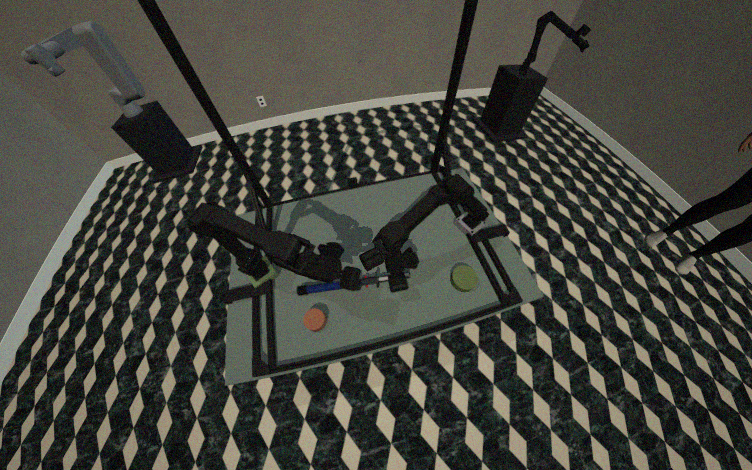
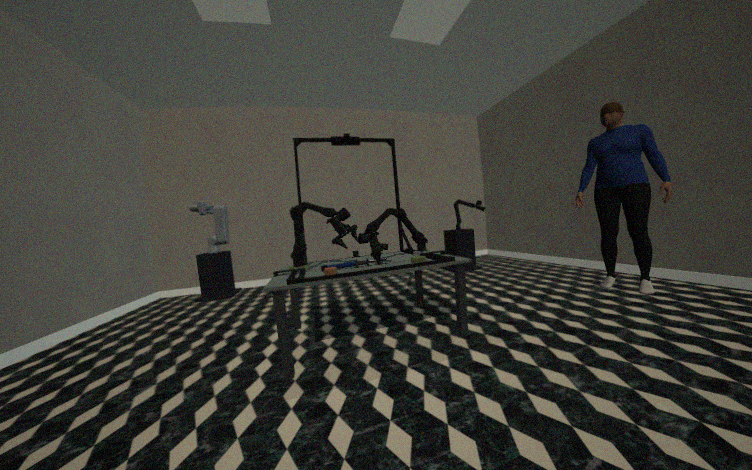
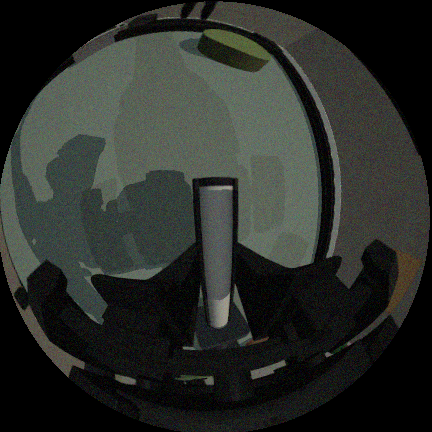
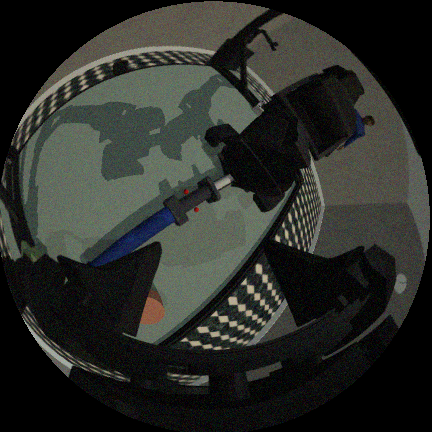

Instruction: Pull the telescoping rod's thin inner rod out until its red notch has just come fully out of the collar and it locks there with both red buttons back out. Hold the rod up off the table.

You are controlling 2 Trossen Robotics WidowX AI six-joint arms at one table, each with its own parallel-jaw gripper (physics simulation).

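Observation:
The telescoping rod lies low over the table (image 1: 421, 322), running left to right. Its blue outer tube (image 1: 320, 287) (image 2: 345, 265) (image 4: 137, 235) ends in a black collar (image 1: 359, 281) (image 4: 193, 201) with two red buttons showing. A short silver stretch of the thin inner rod (image 1: 382, 279) (image 3: 217, 225) (image 4: 222, 183) comes out of the collar. My left gripper (image 1: 396, 280) (image 2: 377, 255) (image 3: 213, 244) is shut on this inner rod near its end. My right gripper (image 1: 341, 269) (image 2: 342, 241) (image 4: 212, 246) is open and empty, hanging above the blue tube near the collar. I cannot tell whether the rod touches the table.
A green disc (image 1: 465, 277) (image 3: 233, 50) lies on the table at the right and an orange disc (image 1: 314, 319) (image 4: 151, 310) at the front left. A black frame (image 1: 451, 93) stands over the table. A person (image 2: 600, 186) stands at the far right of the room.

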